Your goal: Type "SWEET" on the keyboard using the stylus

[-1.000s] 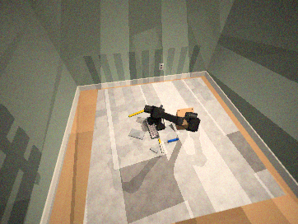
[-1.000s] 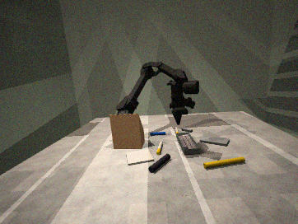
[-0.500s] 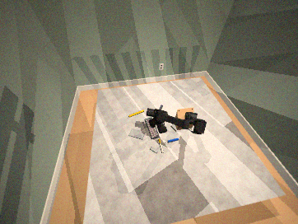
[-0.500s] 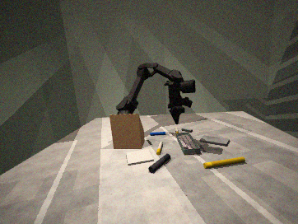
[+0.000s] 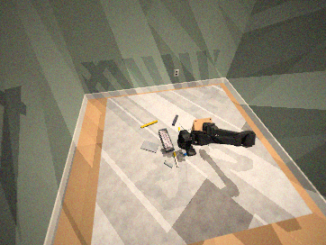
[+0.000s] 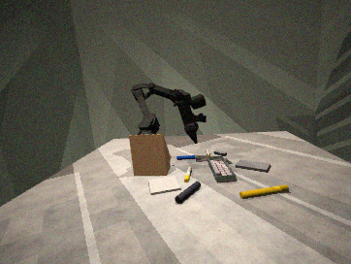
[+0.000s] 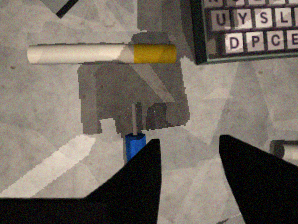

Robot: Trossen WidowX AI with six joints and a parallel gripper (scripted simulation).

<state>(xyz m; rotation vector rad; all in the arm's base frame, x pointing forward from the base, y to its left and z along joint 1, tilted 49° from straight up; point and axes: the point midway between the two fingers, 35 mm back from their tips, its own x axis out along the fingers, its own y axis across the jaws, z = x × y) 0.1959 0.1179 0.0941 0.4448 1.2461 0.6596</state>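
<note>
My gripper tip is now 8 cm above the blue stylus, 3 cm past it and 2 cm to the right of it. Round my gripper tip: pale flat card 27 cm to the right, 9 cm behind, 8 cm below; grey flat slab 25 cm ahead, 8 cm below, 7 cm to the right; black cylinder 32 cm to the right, 8 cm below, 1 cm ahead.
</note>
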